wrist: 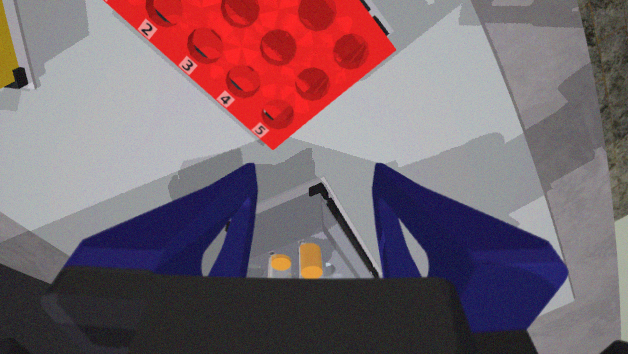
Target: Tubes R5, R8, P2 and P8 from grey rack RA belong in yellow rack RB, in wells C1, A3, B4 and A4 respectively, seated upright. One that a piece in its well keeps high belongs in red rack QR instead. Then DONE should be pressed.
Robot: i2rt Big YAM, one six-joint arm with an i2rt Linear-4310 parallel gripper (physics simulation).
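Places are measured from the arm's base along level axes (x ahead, y left, z up), in millimetres.
Pixels of known places: gripper, fingertip midpoint: (314,176).
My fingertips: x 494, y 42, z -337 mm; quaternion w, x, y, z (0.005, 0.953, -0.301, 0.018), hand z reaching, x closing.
Note:
Behind a point stands the place of what it marks.
My gripper (314,176) {z -337, x 494, y 42 mm} is open, its two blue fingers apart with nothing between them. Red rack QR (245,56) {z -391, x 487, y 88 mm} lies beyond the fingertips at the top; its wells that show look empty, and the labels 2 to 5 run along its left edge. A corner of yellow rack RB (7,50) {z -435, x 351, y 186 mm} shows at the top left; its wells are out of view. Below and between the fingers, part of a grey rack shows, with a black corner piece and two orange tube parts (281,262) {z -384, x 413, y -36 mm} (310,260) {z -376, x 436, y -38 mm} in it. The rest of that rack and any tube labels are hidden by the gripper body.
A pale grey surface (125,100) {z -444, x 382, y 111 mm} lies under the racks, with shadows across it. Its curved edge runs down the right side, beside a darker grey stone-like surface (560,130) {z -447, x 645, y -108 mm}. The black gripper body covers the bottom of the view.

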